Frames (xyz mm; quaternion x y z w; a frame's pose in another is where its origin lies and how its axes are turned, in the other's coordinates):
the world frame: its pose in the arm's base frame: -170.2 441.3 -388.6 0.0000 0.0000 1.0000 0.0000
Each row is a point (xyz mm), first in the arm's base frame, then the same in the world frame.
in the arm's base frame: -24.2 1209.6 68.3
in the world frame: -146.0 -768.3 456.9
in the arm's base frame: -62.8 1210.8 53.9
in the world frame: -107.4 -769.5 442.5
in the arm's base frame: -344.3 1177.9 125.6
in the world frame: 174.1 -736.6 514.2
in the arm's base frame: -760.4 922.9 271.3
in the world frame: 590.2 -481.6 659.9
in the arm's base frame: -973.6 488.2 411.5
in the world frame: 803.4 -46.9 800.1
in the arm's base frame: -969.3 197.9 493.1
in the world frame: 799.1 243.4 881.7
